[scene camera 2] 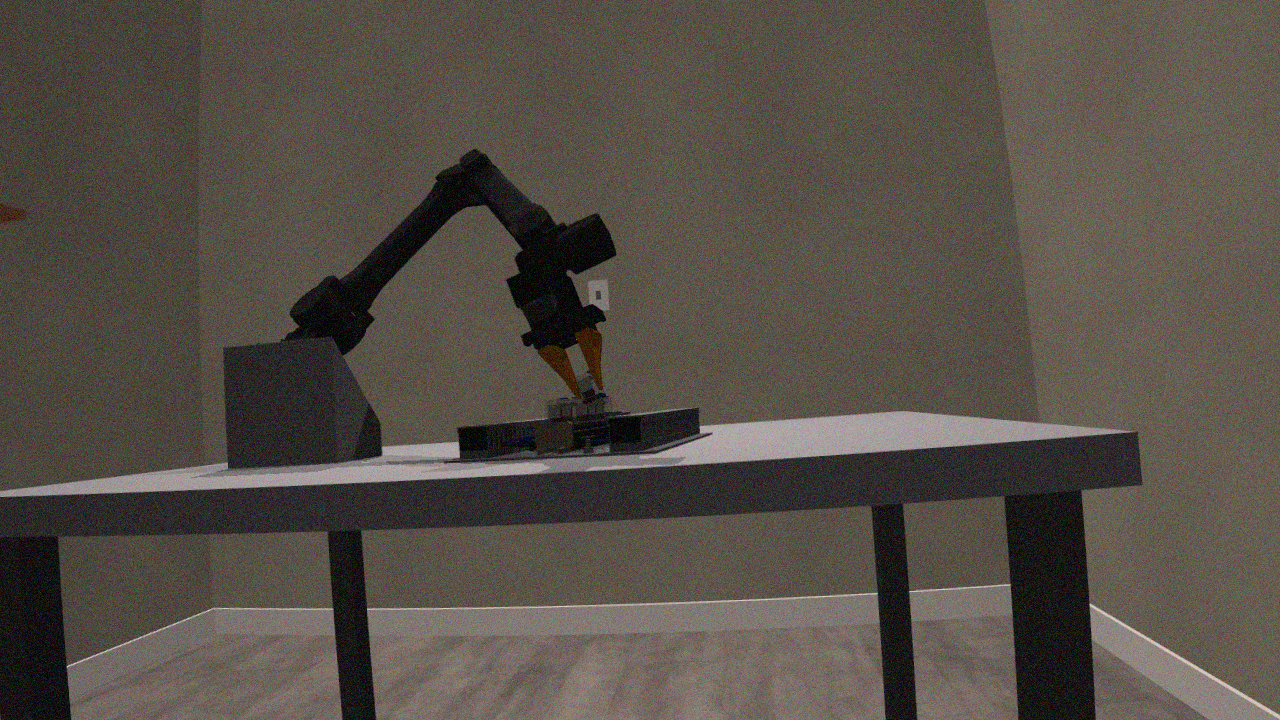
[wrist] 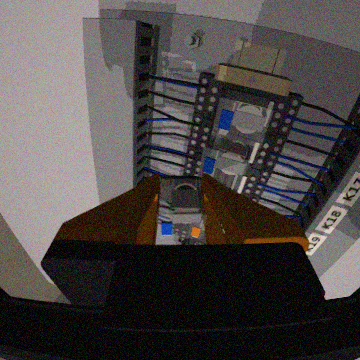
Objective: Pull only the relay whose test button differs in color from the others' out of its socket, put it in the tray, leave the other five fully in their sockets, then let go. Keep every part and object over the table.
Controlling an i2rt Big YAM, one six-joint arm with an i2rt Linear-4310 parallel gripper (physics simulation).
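Frame: origin at the arm's base, x ahead, y left, z up, level; centimetres.
Seen in the pictures: gripper, fingertip midpoint: [scene camera 2: 590, 394] [wrist: 180, 181]; arm's base at its link origin: [scene camera 2: 288, 378].
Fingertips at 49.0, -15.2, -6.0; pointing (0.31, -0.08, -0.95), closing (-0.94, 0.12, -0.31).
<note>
Offsets run from my fingertips to a thing's top centre, as dx, dy, dz. "spot": to the spot under its first point. Level surfaces: height alone.
My gripper [scene camera 2: 588, 392] [wrist: 180, 181] is shut on a relay {-0.1, +1.2, +3.1} [wrist: 180, 194], which it holds tilted just above the relay row. A blue square {spot: +0.0, +1.2, +3.0} [wrist: 166, 228] shows on the lower part of the held relay. An orange button {-0.5, +4.7, -0.3} [wrist: 196, 232] shows beside it, apparently on another relay below, partly hidden by the gripper. Beyond the fingertips, a clear relay with a blue button {-3.6, -3.6, -0.3} [wrist: 226, 120] sits in its socket, and a second blue button {-1.8, -1.1, -0.2} [wrist: 208, 165] shows nearer the fingers. The other relays are hidden or too small to tell. The tray cannot be made out in either view.
Dark wire ducts {+8.7, +4.2, -2.9} [scene camera 2: 653, 429] [wrist: 145, 90] flank the sockets, with black and blue wires. A beige block {-4.1, -5.5, -3.2} [scene camera 2: 553, 436] [wrist: 254, 80] ends the row. Labels K17, K18 [wrist: 331, 220] and K19 line the right side. The panel stands on the white table {dz -7.2} [scene camera 2: 859, 435], beside the arm's grey base [scene camera 2: 279, 402].
</note>
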